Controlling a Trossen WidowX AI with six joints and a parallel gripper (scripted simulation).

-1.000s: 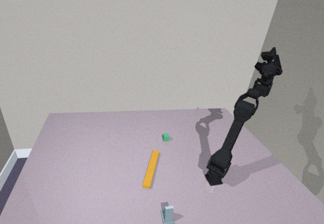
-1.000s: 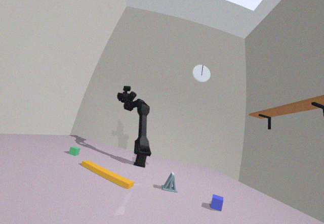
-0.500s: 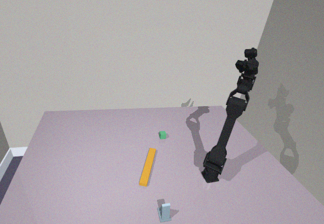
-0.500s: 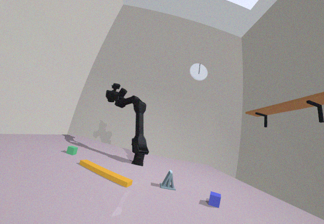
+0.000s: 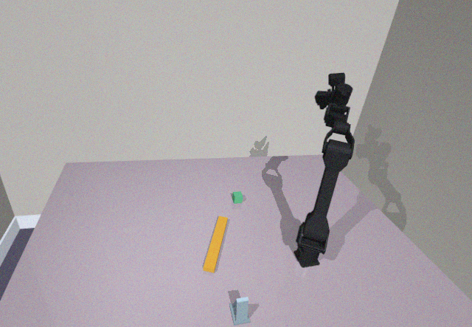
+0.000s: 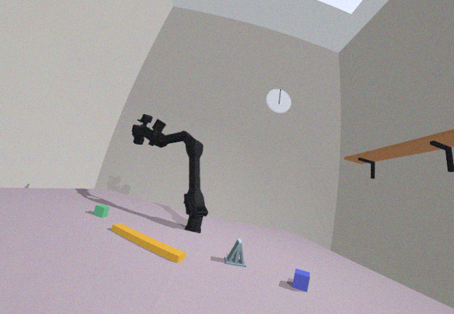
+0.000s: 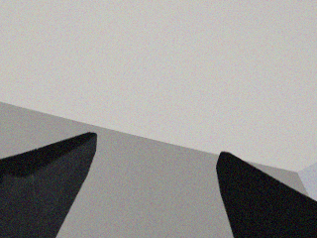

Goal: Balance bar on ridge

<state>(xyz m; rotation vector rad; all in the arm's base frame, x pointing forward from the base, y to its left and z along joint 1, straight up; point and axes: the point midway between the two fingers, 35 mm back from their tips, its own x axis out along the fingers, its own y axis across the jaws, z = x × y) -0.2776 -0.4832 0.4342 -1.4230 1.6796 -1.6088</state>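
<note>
The yellow bar lies 57 cm ahead of my gripper tip, 44 cm below it and 41 cm to the left of it. From my gripper tip the other things lie so: blue cube: 79 cm to the left, 66 cm ahead, 43 cm below; then green cube: 44 cm ahead, 43 cm below, 20 cm to the left.
</note>
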